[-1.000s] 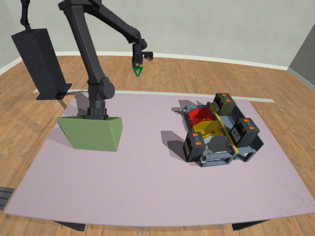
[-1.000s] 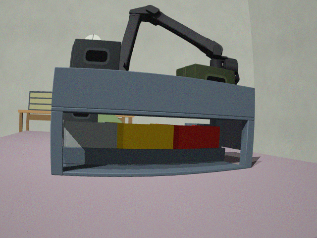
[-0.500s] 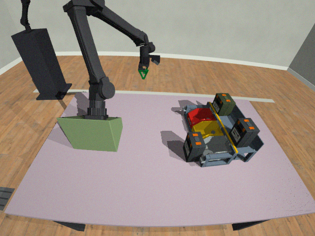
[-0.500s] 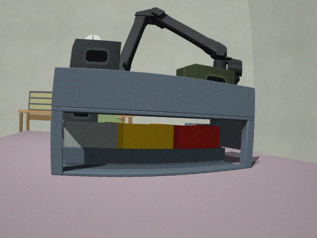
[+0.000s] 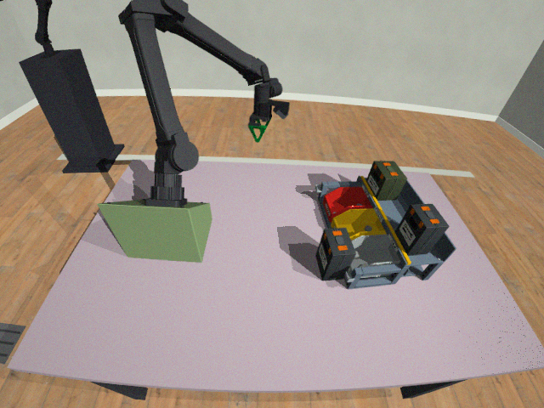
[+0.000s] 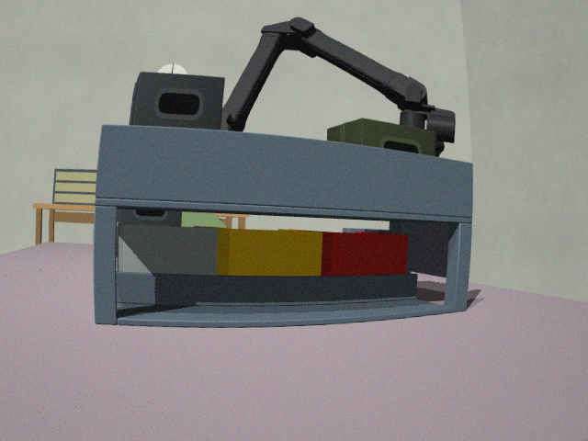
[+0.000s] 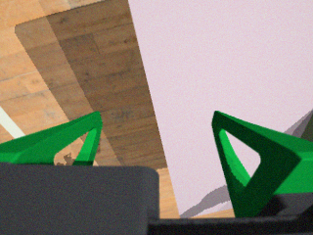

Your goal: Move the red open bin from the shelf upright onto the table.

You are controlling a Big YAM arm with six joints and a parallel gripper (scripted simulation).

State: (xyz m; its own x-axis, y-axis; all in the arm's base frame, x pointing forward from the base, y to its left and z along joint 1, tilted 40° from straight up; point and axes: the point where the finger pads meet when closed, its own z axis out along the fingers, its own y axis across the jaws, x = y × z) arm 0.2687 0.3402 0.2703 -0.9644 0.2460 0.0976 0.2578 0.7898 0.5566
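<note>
The red open bin lies 32 cm ahead of my hand, 31 cm to the right of it and 10 cm below it. The rest, counted from my hand: grey bin 53 cm to the right, 32 cm ahead, 10 cm below; then yellow bin 42 cm to the right, 32 cm ahead, 10 cm below.
</note>
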